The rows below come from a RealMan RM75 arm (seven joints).
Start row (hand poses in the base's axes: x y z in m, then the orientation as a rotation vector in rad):
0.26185, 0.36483, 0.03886, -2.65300, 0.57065, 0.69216
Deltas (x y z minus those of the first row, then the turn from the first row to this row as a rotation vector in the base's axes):
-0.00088, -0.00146, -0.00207, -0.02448, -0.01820, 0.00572
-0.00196, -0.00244, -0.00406, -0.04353, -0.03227, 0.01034
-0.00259, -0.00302, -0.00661, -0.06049, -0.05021, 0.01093
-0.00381, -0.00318, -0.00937, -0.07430, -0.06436, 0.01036
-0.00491, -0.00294, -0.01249, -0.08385, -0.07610, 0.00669
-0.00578, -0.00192, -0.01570, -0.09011, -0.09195, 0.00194
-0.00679, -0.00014, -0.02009, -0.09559, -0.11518, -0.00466
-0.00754, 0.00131, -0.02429, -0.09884, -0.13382, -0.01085
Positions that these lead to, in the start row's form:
0.26097, 0.36337, 0.03679, -2.68175, 0.57032, 0.66611
0.25989, 0.36239, 0.03480, -2.70403, 0.56978, 0.64572
0.25926, 0.36181, 0.03225, -2.72301, 0.57231, 0.61882
0.25804, 0.36165, 0.02949, -2.73773, 0.57584, 0.59706
0.25694, 0.36189, 0.02637, -2.74657, 0.58199, 0.57825
0.25607, 0.36291, 0.02316, -2.75233, 0.58673, 0.55383
0.25506, 0.36469, 0.01877, -2.75723, 0.59129, 0.51864
0.25431, 0.36614, 0.01457, -2.75941, 0.59548, 0.49031

